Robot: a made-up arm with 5 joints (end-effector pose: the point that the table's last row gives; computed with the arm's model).
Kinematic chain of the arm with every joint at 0, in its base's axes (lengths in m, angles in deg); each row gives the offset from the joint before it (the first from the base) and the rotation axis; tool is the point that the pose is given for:
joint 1: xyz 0 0 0.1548 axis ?
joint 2: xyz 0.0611 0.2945 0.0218 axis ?
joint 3: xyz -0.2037 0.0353 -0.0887 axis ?
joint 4: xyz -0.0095 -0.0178 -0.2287 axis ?
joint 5: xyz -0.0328 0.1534 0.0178 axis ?
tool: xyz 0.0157 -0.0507 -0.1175
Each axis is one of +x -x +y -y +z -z.
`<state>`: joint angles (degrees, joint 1 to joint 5).
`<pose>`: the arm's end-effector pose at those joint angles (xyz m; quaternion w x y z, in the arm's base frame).
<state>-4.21 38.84 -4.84 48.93 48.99</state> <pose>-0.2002 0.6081 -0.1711 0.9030 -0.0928 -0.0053 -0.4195</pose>
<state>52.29 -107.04 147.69 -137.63 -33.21</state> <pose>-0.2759 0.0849 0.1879 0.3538 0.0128 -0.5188 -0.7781</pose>
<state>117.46 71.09 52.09 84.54 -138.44</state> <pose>-0.6459 -0.1202 -0.0040 0.2103 0.1203 0.0720 -0.9675</pose>
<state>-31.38 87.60 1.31 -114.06 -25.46</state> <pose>0.1189 0.4773 0.2312 0.1875 -0.8585 0.4772 -0.0123</pose>
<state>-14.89 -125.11 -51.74 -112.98 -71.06</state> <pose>-0.1280 0.2005 0.2094 0.9690 -0.2140 -0.0902 0.0847</pose>
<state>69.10 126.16 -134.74 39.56 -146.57</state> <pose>-0.1889 -0.3911 0.1265 0.9576 -0.2776 0.0756 0.0139</pose>
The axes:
joint 1: +z
joint 2: +x
joint 3: -y
joint 4: -x
joint 5: -z

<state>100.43 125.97 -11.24 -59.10 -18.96</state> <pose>-0.3764 -0.2619 0.4634 0.0688 -0.7000 -0.7107 0.0108</pose>
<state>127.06 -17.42 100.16 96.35 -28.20</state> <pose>-0.2670 0.0315 0.1721 0.5513 0.1002 -0.7934 0.2380</pose>
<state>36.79 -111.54 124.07 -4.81 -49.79</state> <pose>-0.1010 0.3292 -0.0050 0.3109 0.4266 0.4202 -0.7381</pose>
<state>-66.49 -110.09 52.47 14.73 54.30</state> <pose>-0.0370 -0.1168 0.2077 0.4894 -0.8221 -0.2115 -0.1997</pose>
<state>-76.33 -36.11 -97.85 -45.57 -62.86</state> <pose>0.3141 0.4239 0.0067 0.5925 0.5534 0.1481 -0.5664</pose>
